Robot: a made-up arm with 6 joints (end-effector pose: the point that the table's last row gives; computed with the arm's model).
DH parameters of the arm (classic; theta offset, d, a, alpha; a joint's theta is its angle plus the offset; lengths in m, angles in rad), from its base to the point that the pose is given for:
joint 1: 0 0.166 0 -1.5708
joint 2: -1.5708 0 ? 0
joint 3: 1.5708 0.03 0 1.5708
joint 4: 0 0.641 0 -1.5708
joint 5: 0 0 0 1.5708
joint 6: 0 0.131 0 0
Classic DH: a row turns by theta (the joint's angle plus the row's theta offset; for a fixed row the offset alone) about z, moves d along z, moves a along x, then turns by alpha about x.
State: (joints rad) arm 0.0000 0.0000 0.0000 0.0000 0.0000 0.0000
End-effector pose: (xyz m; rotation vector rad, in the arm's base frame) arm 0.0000 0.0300 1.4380 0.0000 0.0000 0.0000
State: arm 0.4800 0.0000 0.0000 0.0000 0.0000 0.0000
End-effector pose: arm -0.0139 0.0266 1.4380 0.0000 0.0000 0.4800
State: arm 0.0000 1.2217 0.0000 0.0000 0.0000 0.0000
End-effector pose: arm 1.1953 0.0300 0.6011 0.0000 1.2217 0.0000
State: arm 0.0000 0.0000 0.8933 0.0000 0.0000 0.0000
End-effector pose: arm 0.6015 0.0300 1.1499 0.0000 0.8933 0.0000
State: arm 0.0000 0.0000 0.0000 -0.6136 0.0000 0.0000
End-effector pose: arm 0.0000 0.0300 1.4380 0.0000 0.0000 -0.6136
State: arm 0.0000 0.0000 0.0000 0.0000 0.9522 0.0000
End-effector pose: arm 0.1067 0.0300 1.3830 0.0000 0.9522 0.0000
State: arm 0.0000 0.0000 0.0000 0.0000 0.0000 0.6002
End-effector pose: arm 0.0000 0.0300 1.4380 0.0000 0.0000 0.6002
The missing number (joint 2, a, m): 0.5
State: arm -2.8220 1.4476 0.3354 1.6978 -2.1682 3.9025
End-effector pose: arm -1.0192 -0.2557 0.0945 -1.4333 0.6093 0.1779
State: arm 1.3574 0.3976 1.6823 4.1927 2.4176 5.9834
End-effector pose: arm 0.1901 0.6634 0.4000 -0.5425 1.0615 -2.5592
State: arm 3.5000 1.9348 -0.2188 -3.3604 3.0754 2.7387
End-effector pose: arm -0.9003 -0.3713 -0.0775 -1.8359 -0.4935 -2.3408
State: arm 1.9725 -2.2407 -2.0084 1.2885 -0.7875 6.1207
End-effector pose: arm -0.0534 0.2769 -0.4491 -0.3220 1.9513 1.4930
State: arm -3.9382 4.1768 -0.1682 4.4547 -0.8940 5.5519
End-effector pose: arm 0.6057 -0.8036 -0.5372 1.5593 1.2051 -1.0664
